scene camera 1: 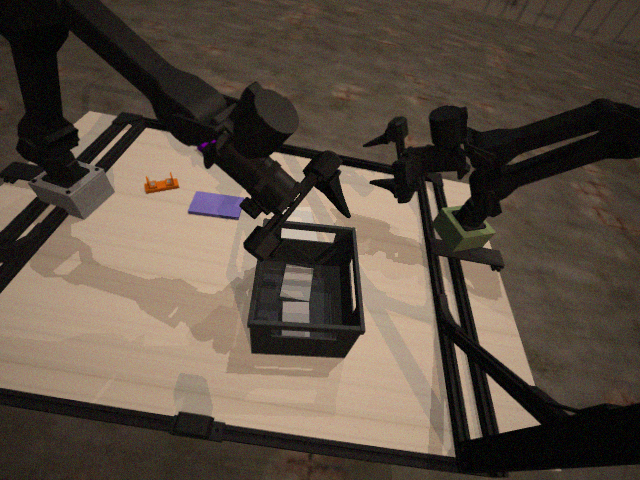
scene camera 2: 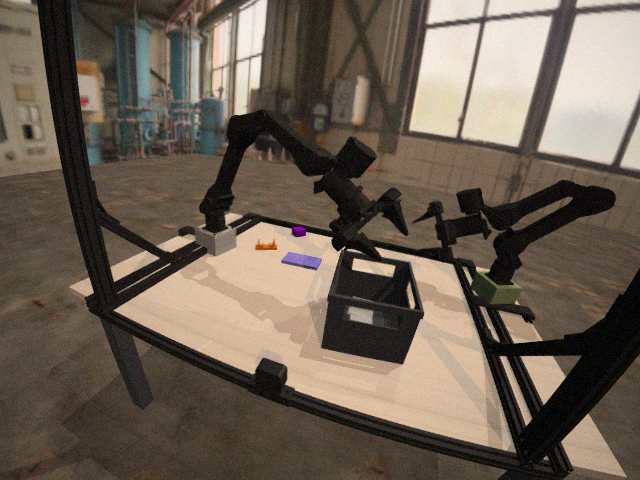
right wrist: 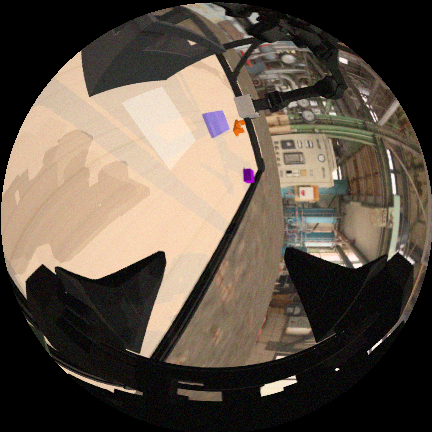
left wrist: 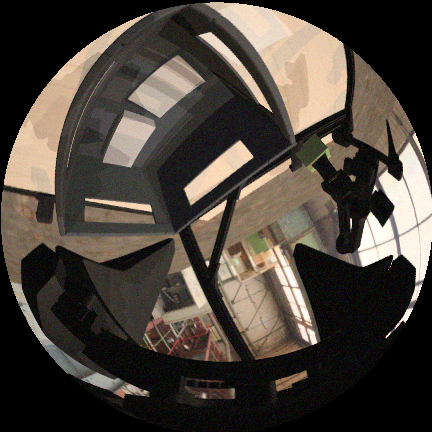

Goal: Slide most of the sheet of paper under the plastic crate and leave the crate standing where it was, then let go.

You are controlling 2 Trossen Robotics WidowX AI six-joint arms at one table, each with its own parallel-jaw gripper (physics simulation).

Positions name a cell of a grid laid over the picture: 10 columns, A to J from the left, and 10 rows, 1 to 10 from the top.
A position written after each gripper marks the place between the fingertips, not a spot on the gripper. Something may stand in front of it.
The left gripper (scene camera 1: F5) is open, holding nothing. Also in view: a dark plastic crate (scene camera 1: F7). The right gripper (scene camera 1: F4) is open and holds nothing. Also in view: a sheet of paper (right wrist: D3).
The dark plastic crate shows as well in scene camera 2 (scene camera 2: G7), in the right wrist view (right wrist: D2) and in the left wrist view (left wrist: E3). The sheet of paper also shows in the left wrist view (left wrist: G1). The left gripper is seen too in scene camera 2 (scene camera 2: G6) and in the left wrist view (left wrist: F6).
